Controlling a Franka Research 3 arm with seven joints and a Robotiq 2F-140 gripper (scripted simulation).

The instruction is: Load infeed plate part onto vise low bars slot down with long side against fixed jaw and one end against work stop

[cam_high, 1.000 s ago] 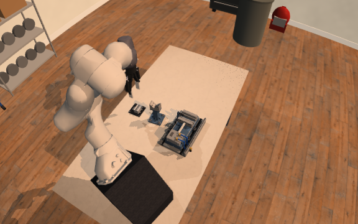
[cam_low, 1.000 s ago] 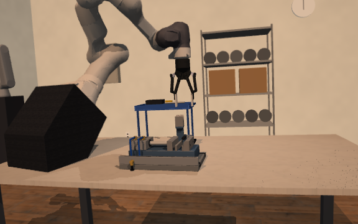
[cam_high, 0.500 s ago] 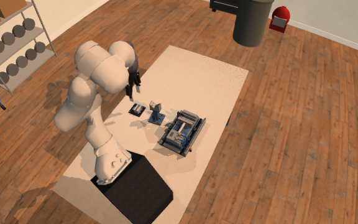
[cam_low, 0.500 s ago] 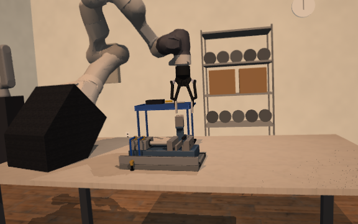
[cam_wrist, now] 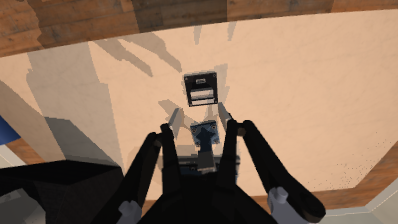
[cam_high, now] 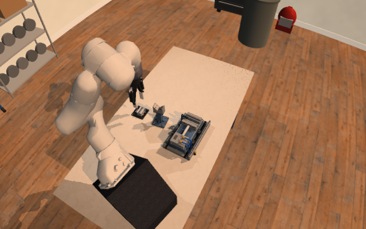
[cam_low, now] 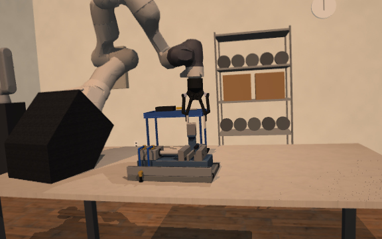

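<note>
Now: the part 1 cm ahead of my hand and 12 cm below it. The rest, counted from my hand: vise 3 cm behind, 35 cm to the right, 11 cm below; then dark infeed plate 1 cm ahead, 1 cm to the left, 14 cm below.
</note>
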